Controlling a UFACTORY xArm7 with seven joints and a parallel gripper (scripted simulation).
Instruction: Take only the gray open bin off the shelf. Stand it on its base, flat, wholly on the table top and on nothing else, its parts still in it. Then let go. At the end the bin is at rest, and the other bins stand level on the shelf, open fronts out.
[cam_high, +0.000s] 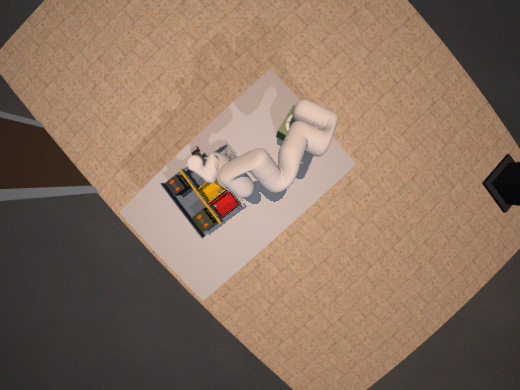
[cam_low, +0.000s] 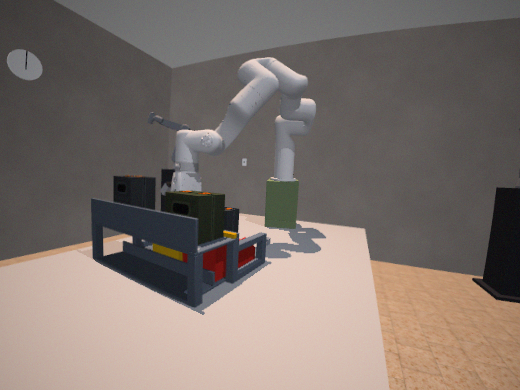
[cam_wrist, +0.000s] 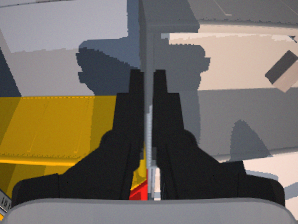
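Right now my hand is 8 cm past the gray open bin, 4 cm above it and 1 cm to the right of it. The rest, counted from my hand: red bin 21 cm to the left, 12 cm ahead, 5 cm below; then yellow bin 10 cm to the left, 10 cm ahead, 5 cm below.
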